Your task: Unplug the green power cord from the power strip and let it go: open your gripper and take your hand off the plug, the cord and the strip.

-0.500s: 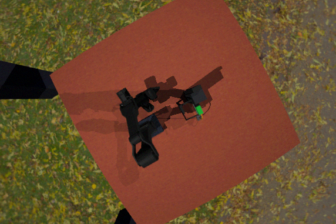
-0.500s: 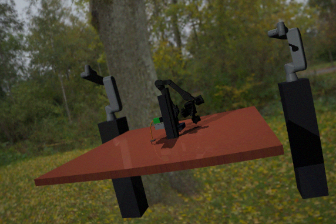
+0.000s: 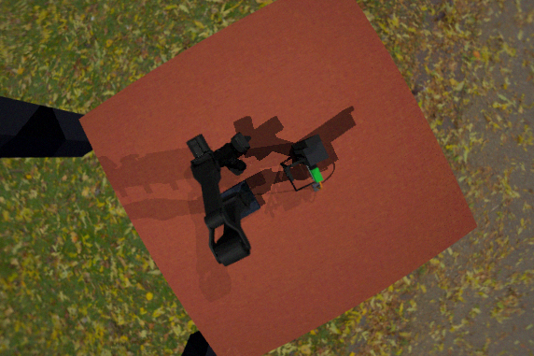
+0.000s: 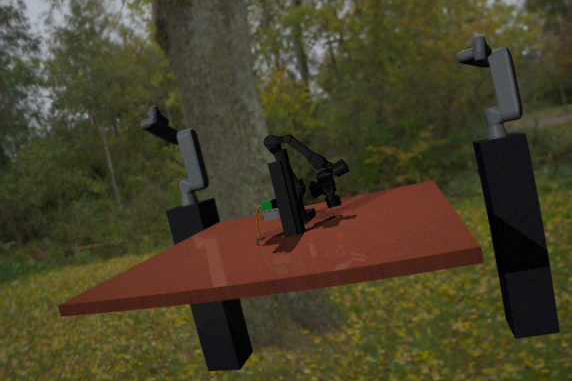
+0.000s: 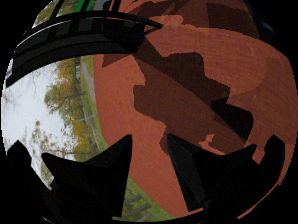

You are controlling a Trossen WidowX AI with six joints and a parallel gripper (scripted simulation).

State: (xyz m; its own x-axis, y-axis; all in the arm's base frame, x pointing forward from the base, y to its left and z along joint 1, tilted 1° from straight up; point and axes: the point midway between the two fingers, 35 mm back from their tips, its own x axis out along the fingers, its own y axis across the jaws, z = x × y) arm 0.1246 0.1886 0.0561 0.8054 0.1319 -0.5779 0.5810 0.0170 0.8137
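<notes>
Right now the green plug is 15 cm ahead of my gripper tip, 21 cm to the right of it and 7 cm above it.
</notes>
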